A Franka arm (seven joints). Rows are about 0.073 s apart.
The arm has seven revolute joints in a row. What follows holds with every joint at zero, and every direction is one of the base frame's. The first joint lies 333 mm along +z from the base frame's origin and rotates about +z. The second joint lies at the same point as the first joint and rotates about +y. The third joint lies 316 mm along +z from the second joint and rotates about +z. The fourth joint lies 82.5 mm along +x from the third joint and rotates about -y. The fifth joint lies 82.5 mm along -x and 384 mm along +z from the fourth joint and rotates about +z. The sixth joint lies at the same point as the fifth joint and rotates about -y. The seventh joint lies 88 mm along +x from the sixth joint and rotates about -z. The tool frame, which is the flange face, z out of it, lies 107 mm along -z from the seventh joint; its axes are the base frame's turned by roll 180, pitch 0 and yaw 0 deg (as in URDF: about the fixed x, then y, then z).
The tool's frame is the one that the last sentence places.
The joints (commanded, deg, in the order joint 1, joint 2, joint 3, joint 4, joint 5, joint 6, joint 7), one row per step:
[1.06, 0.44, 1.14, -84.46, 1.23, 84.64, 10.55]
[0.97, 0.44, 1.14, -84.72, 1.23, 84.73, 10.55]
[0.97, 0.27, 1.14, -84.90, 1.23, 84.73, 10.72]
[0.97, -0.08, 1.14, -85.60, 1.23, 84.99, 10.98]
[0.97, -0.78, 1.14, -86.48, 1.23, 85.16, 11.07]
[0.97, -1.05, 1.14, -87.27, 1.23, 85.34, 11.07]
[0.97, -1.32, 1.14, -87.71, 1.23, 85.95, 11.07]
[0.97, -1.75, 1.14, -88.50, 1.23, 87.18, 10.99]
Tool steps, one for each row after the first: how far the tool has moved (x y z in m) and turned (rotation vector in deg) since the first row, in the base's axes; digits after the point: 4 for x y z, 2 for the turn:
[0.0002, -0.0009, -0.0020, -0.01, 0.17, -0.09]
[-0.0007, -0.0009, -0.0018, -0.01, 0.18, -0.26]
[-0.0021, -0.0009, -0.0037, -0.02, 0.28, -0.53]
[-0.0056, -0.0009, -0.0039, -0.04, 0.29, -0.62]
[-0.0068, -0.0010, -0.0075, -0.06, 0.63, -0.63]
[-0.0071, -0.0010, -0.0076, -0.04, 0.19, -0.64]
[-0.0072, -0.0010, -0.0081, -0.01, -0.68, -0.58]

